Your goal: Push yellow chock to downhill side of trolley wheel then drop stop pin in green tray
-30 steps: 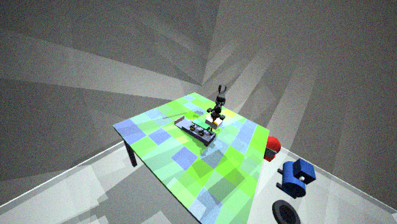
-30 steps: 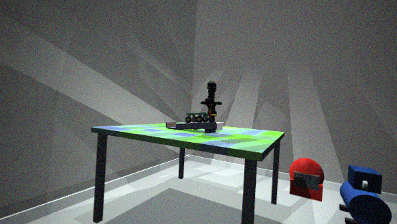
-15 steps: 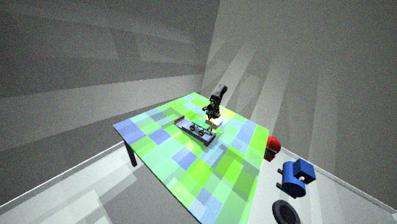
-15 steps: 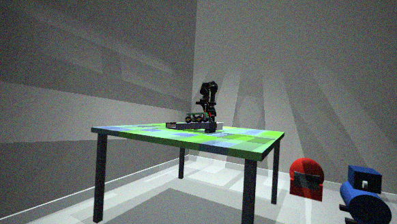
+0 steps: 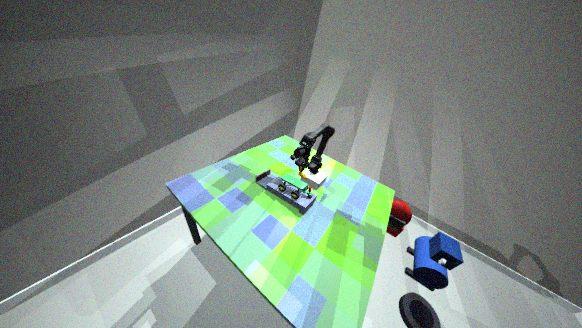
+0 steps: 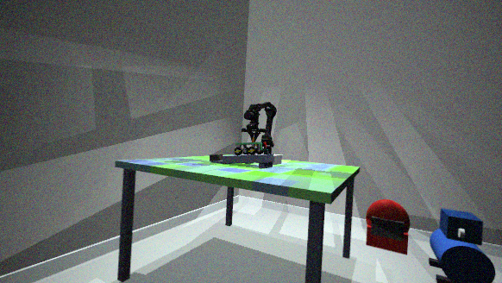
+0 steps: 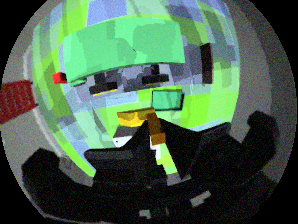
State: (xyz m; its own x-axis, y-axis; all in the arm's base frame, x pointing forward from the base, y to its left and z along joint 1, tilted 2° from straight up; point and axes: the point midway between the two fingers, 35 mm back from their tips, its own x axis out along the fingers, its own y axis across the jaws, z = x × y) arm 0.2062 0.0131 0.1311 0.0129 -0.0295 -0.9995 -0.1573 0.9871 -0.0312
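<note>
Now: the red-headed stop pin 16 cm to the left of my gripper tip, 7 cm ahead of it and 3 cm below it. The rest, counted from my gripper tip: yellow chock: 2 cm to the left, 1 cm below; grey ramp: 11 cm below, 11 cm ahead, 4 cm to the left; green-topped trolley: 11 cm ahead, 5 cm to the left, 5 cm below.
</note>
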